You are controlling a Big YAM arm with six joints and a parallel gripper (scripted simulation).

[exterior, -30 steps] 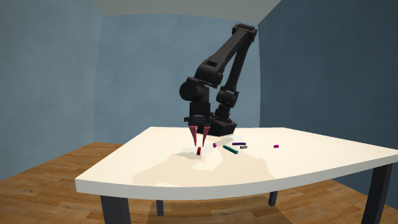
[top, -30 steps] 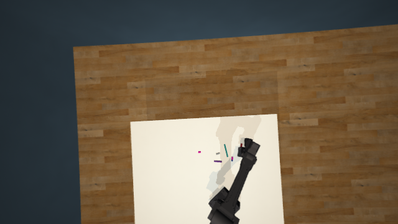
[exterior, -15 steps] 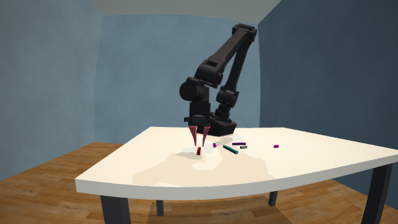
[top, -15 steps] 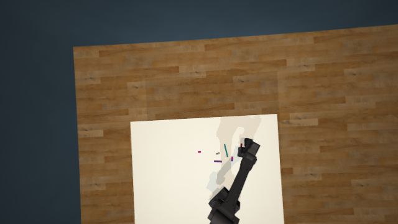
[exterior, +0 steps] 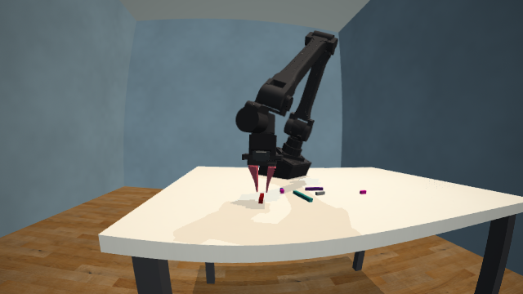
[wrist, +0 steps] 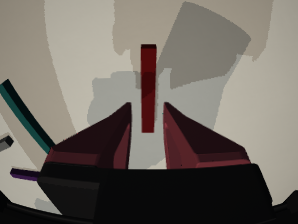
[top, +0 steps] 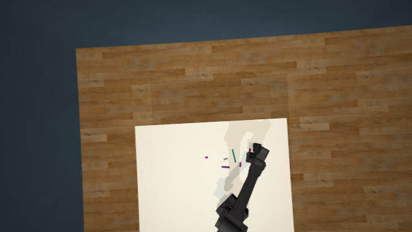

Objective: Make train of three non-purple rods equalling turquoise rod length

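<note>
The red rod lies 20 mm below my hand. From my hand the other things lie so: blue rod 70 mm behind, 90 mm to the left, 20 mm below; then turquoise rod 10 mm ahead, 120 mm to the left, 20 mm below; then grey rod 180 mm to the left, 20 mm below.
</note>
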